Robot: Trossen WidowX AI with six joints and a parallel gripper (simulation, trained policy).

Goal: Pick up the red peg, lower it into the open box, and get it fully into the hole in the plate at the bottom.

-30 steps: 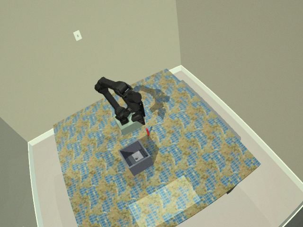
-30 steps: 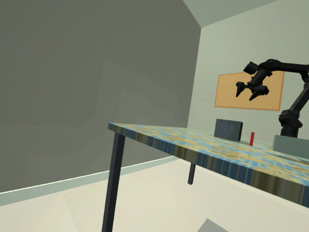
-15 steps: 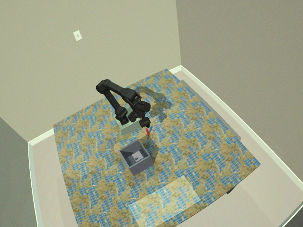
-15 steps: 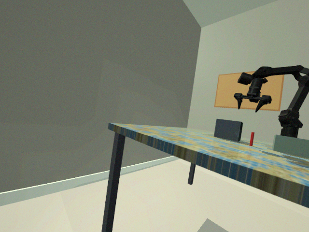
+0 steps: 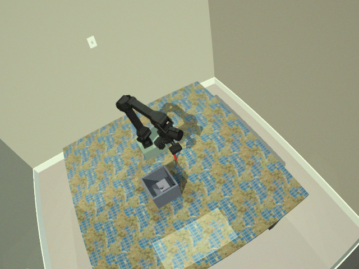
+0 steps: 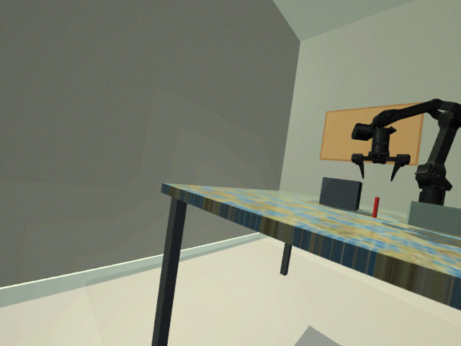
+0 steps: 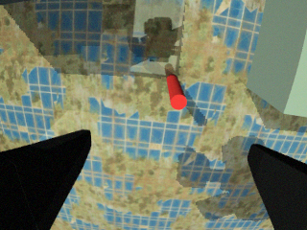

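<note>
Right now the red peg is 11 cm below my gripper tip and 1 cm behind it. The rest, counted from my gripper tip: light plate 17 cm to the right, 16 cm ahead, 10 cm below.
</note>
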